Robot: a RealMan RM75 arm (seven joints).
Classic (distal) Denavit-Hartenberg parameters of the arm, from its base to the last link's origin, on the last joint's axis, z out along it. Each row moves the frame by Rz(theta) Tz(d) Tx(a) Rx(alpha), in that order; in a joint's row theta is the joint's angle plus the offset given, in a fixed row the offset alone. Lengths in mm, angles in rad.
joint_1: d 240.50, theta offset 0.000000, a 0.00, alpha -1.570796
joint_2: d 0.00, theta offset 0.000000, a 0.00, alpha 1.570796
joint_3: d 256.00, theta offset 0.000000, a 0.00, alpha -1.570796
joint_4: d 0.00, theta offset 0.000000, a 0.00, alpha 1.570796
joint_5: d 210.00, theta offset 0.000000, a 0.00, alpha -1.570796
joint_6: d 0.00, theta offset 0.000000, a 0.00, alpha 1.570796
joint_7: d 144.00, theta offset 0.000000, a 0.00, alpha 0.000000
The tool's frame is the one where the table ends.
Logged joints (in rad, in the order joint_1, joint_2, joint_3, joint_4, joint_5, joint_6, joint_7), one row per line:
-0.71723 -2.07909 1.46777 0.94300 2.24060 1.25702 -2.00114
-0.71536 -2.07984 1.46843 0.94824 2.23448 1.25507 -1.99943
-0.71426 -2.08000 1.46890 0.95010 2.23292 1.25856 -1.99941
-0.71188 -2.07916 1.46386 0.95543 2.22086 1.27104 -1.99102
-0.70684 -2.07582 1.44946 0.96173 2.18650 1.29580 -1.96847
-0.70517 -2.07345 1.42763 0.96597 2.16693 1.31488 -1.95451
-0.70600 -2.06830 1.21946 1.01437 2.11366 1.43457 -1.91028
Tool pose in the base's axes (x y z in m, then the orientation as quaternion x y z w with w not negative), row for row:
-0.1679 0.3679 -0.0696 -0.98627 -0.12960 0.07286 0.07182
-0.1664 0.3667 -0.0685 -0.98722 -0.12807 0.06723 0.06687
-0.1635 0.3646 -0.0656 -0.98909 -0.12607 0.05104 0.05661
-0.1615 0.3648 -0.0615 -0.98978 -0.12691 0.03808 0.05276
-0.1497 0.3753 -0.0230 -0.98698 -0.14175 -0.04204 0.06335
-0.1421 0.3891 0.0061 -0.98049 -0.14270 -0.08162 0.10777
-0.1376 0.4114 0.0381 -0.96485 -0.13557 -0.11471 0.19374
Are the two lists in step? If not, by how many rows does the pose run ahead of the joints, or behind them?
The pose runs 2 rows ahead of the joints: the pose in row i belongs to the joints in row i + 2.
